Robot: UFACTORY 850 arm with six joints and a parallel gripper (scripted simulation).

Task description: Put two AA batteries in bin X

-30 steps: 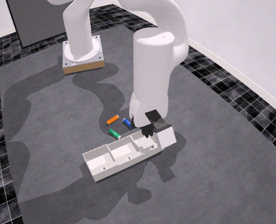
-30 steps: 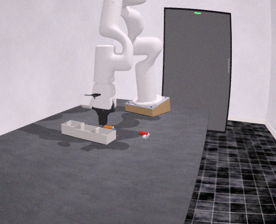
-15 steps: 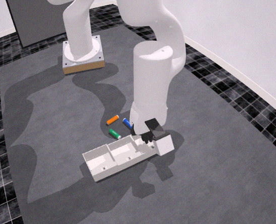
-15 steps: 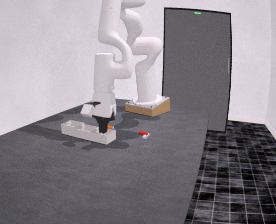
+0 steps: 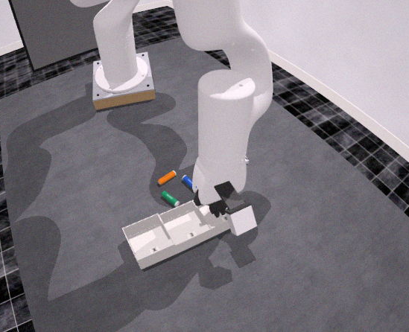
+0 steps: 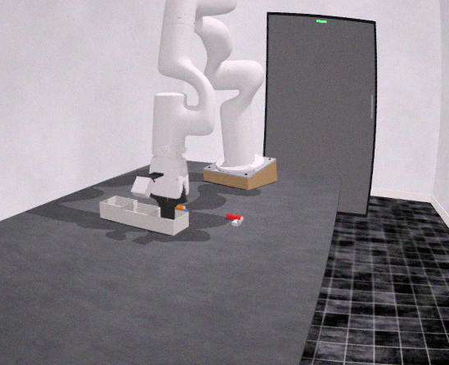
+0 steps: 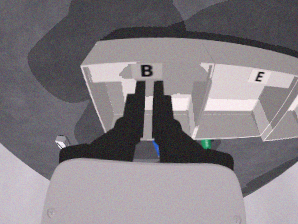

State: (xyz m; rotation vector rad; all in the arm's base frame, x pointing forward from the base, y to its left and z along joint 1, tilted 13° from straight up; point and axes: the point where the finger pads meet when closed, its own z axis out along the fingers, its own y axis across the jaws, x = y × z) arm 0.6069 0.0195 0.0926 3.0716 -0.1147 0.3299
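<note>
Right now the green AA battery is 90 mm behind my hand, 70 mm to the right of it and 30 mm below it. The rest, counted from my hand: blue battery 110 mm behind, 10 mm to the right, 30 mm below; orange AA battery 150 mm behind, 50 mm to the right, 30 mm below; white three-compartment tray 80 mm to the right, 10 mm below.
</note>
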